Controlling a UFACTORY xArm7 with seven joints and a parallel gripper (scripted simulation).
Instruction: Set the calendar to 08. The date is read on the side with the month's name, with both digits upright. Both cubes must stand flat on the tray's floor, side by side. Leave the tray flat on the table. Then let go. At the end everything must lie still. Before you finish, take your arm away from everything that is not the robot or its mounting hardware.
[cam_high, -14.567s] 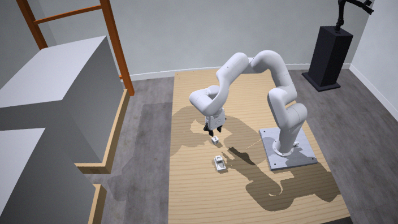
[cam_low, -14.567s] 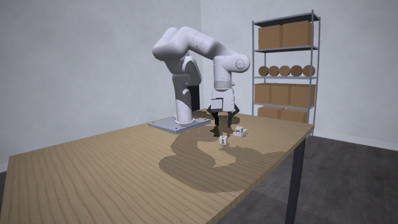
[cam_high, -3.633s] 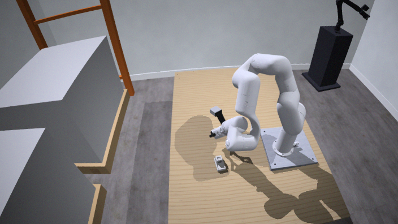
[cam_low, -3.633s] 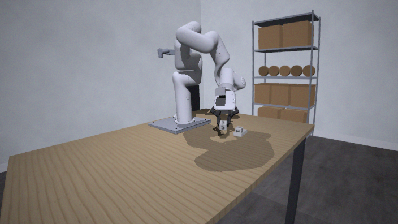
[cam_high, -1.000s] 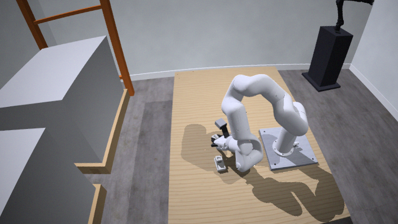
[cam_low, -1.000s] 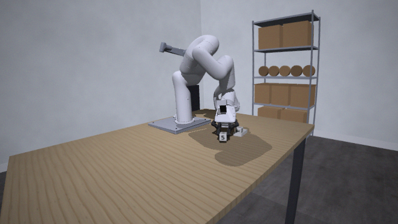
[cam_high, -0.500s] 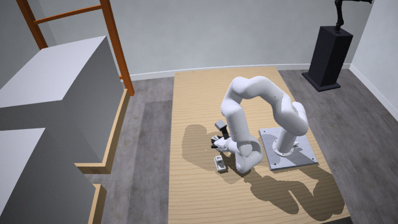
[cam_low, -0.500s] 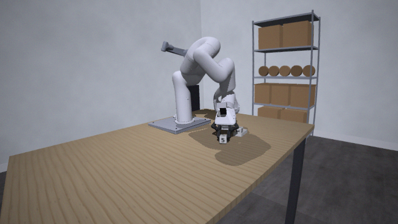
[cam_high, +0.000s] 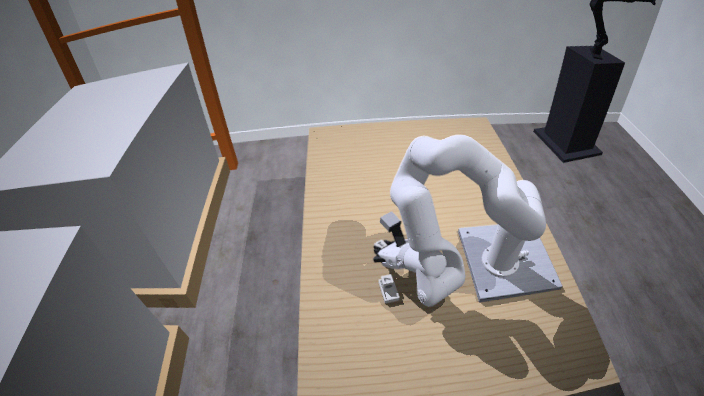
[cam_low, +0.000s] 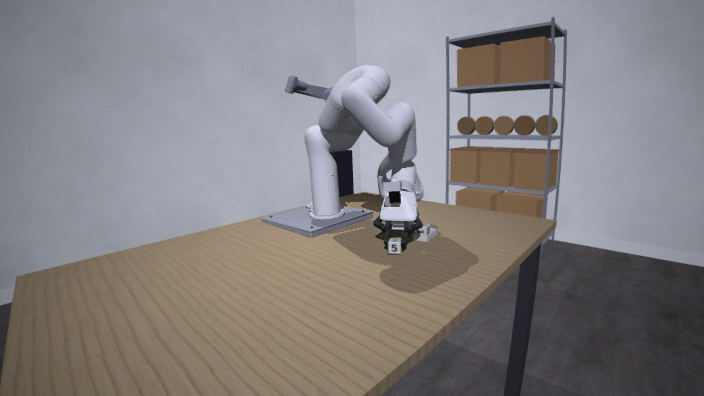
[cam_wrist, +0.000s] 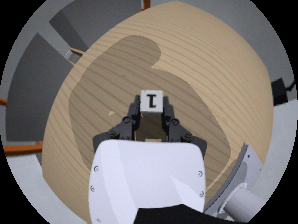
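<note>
Right now my hand is 1 cm short of the white digit cube, 1 cm to the left of it and 1 cm above it. Round my hand: white tray (2 cm ahead, 14 cm to the left, 2 cm below).
</note>
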